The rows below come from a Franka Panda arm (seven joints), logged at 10 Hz.
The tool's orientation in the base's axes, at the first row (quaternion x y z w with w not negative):
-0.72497, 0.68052, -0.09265, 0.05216
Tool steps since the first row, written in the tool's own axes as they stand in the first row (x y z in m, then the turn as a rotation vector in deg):
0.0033, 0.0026, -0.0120, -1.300, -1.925, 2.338
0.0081, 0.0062, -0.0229, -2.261, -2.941, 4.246
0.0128, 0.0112, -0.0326, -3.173, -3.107, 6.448
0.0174, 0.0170, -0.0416, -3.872, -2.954, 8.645
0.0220, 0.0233, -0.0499, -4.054, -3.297, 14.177
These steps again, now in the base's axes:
-0.0048, -0.0029, 0.0114, 2.287, 1.309, -1.979
-0.0103, -0.0073, 0.0216, 3.617, 2.240, -3.700
-0.0169, -0.0119, 0.0304, 4.180, 3.048, -5.876
-0.0242, -0.0164, 0.0383, 4.442, 3.624, -8.099
-0.0318, -0.0210, 0.0455, 5.903, 3.549, -13.448

